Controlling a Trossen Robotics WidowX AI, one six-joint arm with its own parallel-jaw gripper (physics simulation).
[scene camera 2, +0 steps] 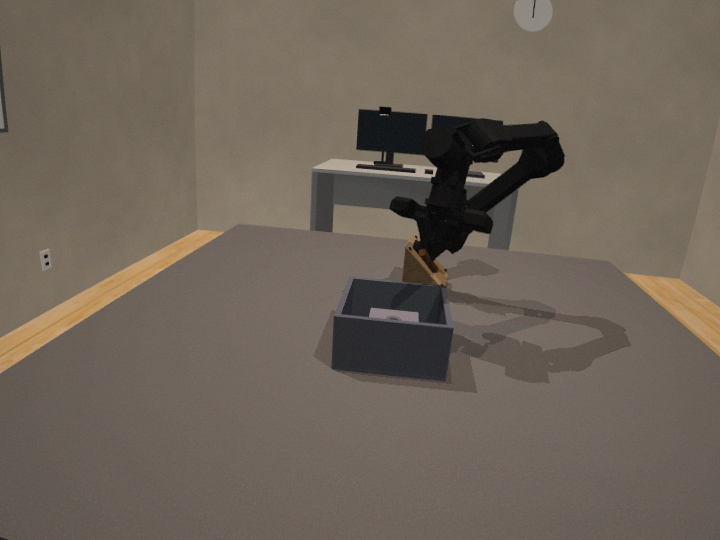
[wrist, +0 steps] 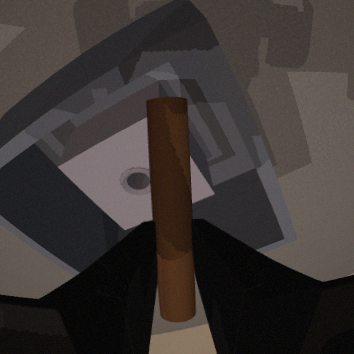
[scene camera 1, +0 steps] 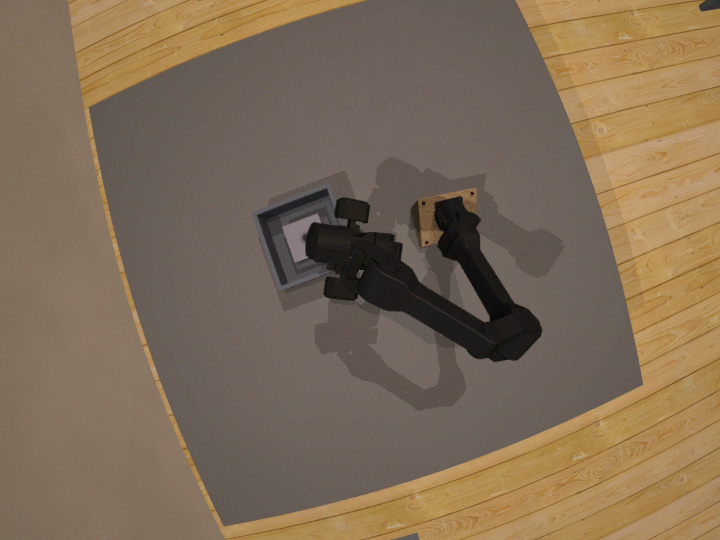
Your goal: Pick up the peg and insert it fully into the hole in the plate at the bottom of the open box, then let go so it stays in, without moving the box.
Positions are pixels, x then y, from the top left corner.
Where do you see a pale plate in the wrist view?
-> At 106,156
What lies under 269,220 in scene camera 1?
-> A grey-blue box.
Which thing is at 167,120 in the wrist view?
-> A brown peg.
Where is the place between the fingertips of my gripper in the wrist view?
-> At 173,231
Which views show my gripper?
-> Scene camera 2, the wrist view and scene camera 1: all of them.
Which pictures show the grey-blue box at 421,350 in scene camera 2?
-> Scene camera 2, the wrist view and scene camera 1: all of them.
